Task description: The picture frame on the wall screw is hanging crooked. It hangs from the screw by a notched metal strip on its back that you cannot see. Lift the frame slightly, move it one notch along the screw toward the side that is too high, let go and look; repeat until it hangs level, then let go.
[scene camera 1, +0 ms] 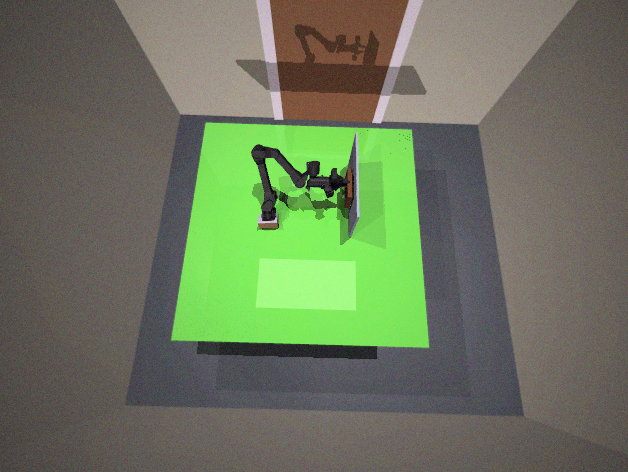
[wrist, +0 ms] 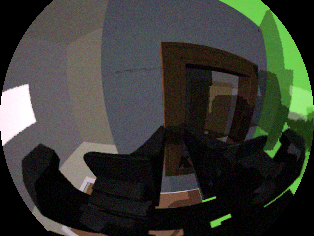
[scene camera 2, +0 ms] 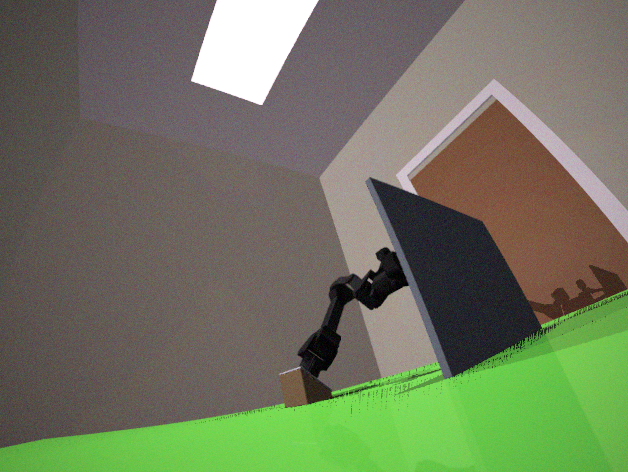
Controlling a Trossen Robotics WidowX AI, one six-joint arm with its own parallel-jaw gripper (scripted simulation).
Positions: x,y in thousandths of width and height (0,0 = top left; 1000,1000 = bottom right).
Scene:
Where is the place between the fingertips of my gripper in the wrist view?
549,549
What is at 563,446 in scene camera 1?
A grey wall panel.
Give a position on a brown picture frame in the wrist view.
683,388

